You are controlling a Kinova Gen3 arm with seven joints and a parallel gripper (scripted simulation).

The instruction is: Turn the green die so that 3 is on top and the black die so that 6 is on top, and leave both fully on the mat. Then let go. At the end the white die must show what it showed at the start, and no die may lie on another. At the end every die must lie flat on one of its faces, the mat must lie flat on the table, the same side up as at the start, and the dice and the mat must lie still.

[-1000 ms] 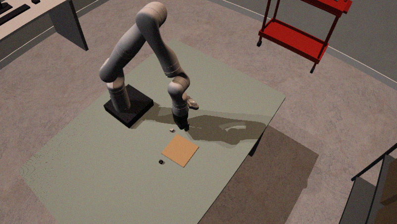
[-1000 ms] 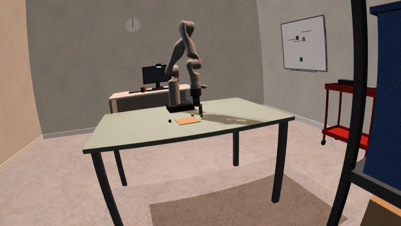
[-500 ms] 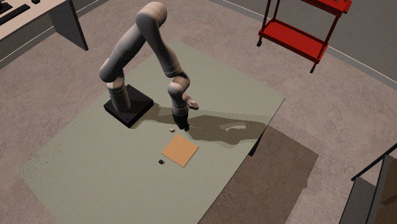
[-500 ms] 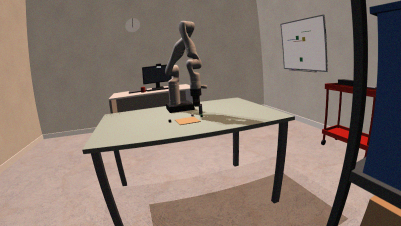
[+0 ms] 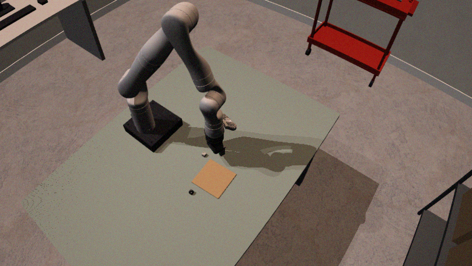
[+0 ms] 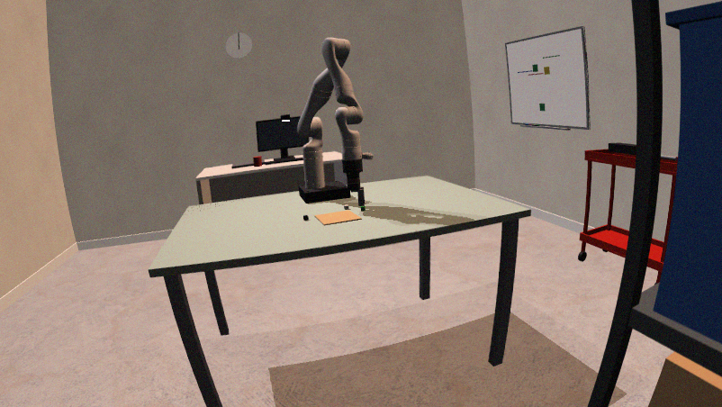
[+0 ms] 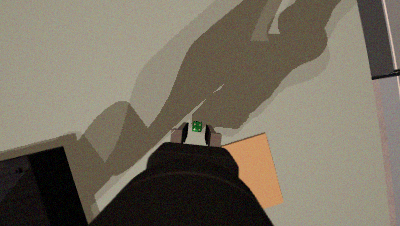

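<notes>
The green die is 3 cm below my hand. Also, from my hand: white die: 6 cm behind, 4 cm to the right, 3 cm below; black die: 23 cm to the right, 3 cm below; orange mat: 12 cm to the right, 4 cm below, 4 cm ahead.
</notes>
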